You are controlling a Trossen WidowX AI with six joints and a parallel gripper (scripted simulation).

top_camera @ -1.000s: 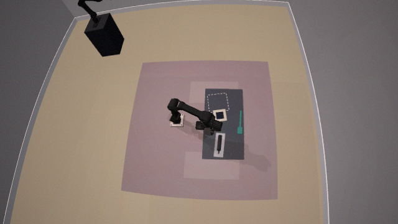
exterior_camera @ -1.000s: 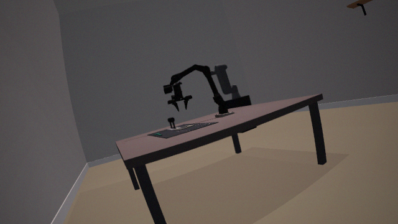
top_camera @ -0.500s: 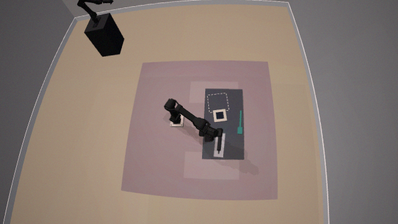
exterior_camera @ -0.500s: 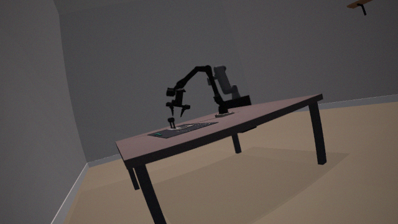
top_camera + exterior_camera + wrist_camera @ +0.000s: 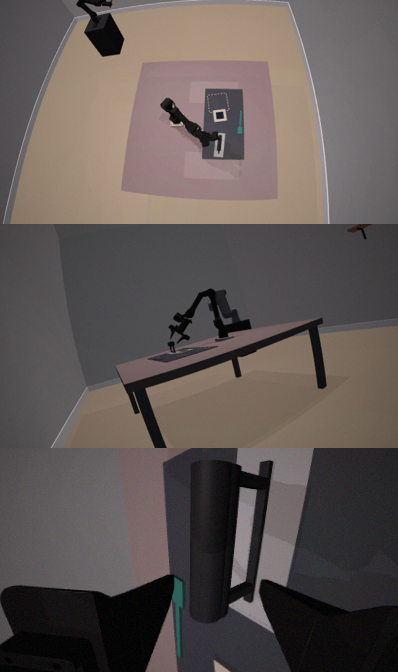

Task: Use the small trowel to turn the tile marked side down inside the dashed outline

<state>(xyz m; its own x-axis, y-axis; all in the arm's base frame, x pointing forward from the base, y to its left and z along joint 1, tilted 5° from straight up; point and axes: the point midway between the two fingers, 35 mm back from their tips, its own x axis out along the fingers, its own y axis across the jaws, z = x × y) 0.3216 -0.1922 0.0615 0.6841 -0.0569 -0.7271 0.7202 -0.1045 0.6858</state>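
My gripper tip is now 60 mm short of the dark mat, 180 mm to the right of it and 100 mm above it. From my gripper tip the other things lie so: tile: 30 mm ahead, 240 mm to the left, 80 mm below; teal long-handled tool: 200 mm ahead, 150 mm to the left, 80 mm below.
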